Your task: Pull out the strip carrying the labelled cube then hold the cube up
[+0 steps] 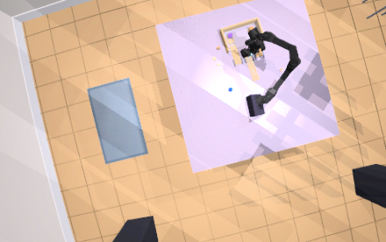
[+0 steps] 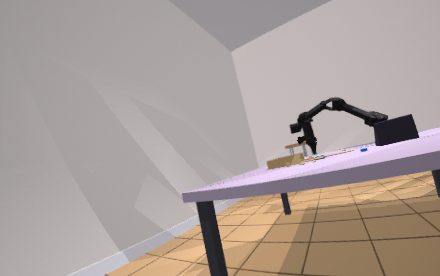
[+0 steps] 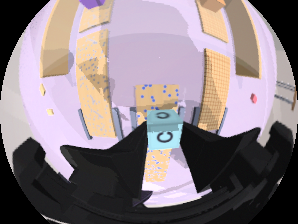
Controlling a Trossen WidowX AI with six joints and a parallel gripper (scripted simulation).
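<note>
The strip lies 90 mm behind my gripper tip, 30 mm below it and 10 mm to the right of it. From my gripper tip the other things lie so: blue dot (250 mm behind, 200 mm to the left, 20 mm below); then red piece (250 mm to the right, 70 mm ahead, 20 mm below).
</note>
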